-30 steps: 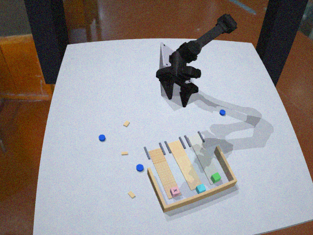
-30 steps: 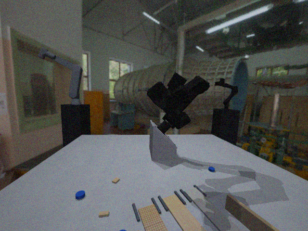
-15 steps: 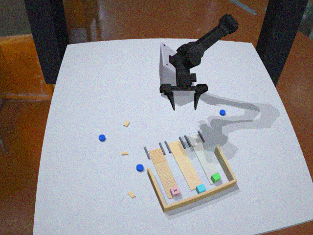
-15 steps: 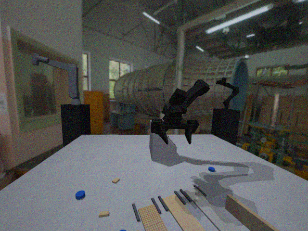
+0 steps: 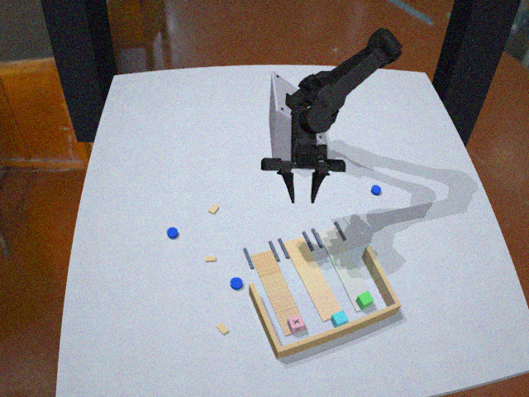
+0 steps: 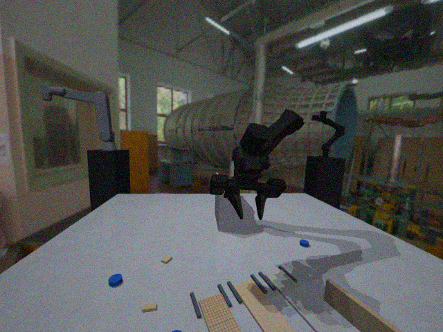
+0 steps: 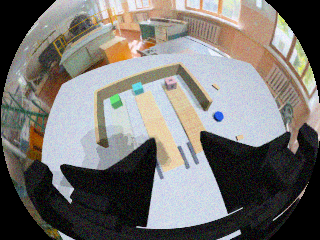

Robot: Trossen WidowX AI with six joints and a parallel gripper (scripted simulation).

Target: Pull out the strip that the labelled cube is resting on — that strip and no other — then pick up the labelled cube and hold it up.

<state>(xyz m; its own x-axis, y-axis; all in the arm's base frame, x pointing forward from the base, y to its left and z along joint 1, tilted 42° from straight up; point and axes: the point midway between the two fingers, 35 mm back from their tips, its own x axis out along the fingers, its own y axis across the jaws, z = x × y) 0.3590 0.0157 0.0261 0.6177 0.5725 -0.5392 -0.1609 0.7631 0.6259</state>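
Now: the checkered strip 180 mm below my gripper tip, 140 mm ahead of it and 40 mm to the right of it. From my gripper tip the other things lie so: labelled cube (230 mm ahead, 160 mm below, 10 mm to the left).
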